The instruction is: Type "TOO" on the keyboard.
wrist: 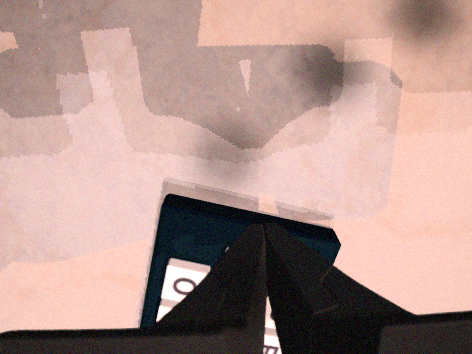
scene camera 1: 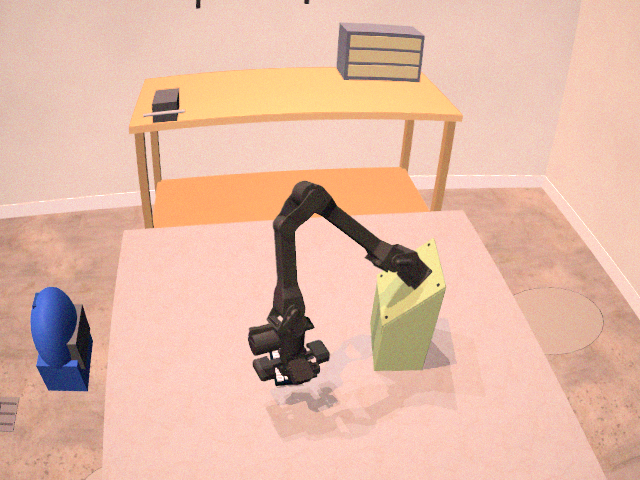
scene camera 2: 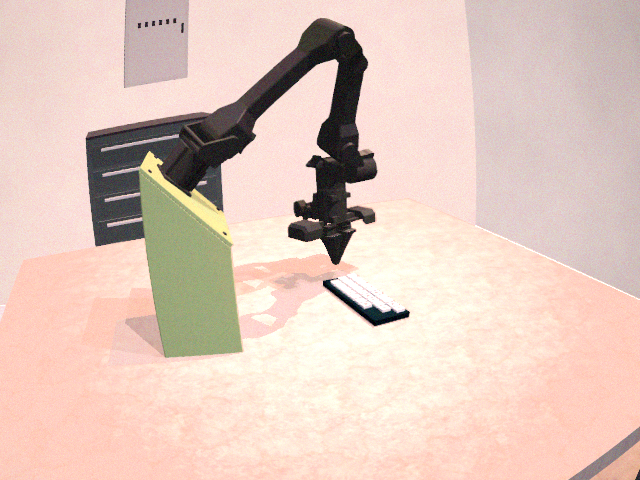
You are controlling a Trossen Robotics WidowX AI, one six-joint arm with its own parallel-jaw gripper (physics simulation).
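Pixels of known places: gripper, fingertip midpoint: point(wrist: 262, 236) point(scene camera 1: 290, 379) point(scene camera 2: 335, 264); arm's base, origin of the base link: point(scene camera 1: 418, 275) point(scene camera 2: 172, 180).
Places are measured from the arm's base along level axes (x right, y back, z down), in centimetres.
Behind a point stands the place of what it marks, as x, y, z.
Observation:
The keyboard point(scene camera 1: 279, 376) {4.8, -36.1, 25.2} point(scene camera 2: 364, 298) {14.0, -29.6, 25.5} point(wrist: 192, 227) {2.1, -32.3, 25.8} is a small dark blue-black slab with rows of white keys, flat on the table. In scene camera 1 the arm hides most of it. My gripper point(scene camera 2: 336, 262) {1.2, -34.9, 23.3} point(wrist: 262, 236) {1.2, -34.9, 23.3} is shut and empty, fingers pointing down. In scene camera 2 its tips hang above the table near the keyboard's far end, with a gap below them. In the wrist view the tips overlap the keyboard's dark border. An "O" key point(wrist: 185, 286) {4.4, -31.7, 25.3} shows left of the fingers, which hide many other keys. No T key can be made out.
The arm is mounted on a tall yellow-green stand point(scene camera 1: 403, 335) {-6.6, -6.9, 12.5} point(scene camera 2: 193, 289) {9.7, 3.2, 15.3} on the pale table point(scene camera 1: 196, 310) {39.2, -46.7, 27.1} point(scene camera 2: 465, 387) {46.6, -16.9, 27.1}. Behind the table in scene camera 1 is a wooden workbench point(scene camera 1: 258, 95) with a drawer box point(scene camera 1: 385, 55). A blue object point(scene camera 1: 54, 325) is beyond the table's left edge.

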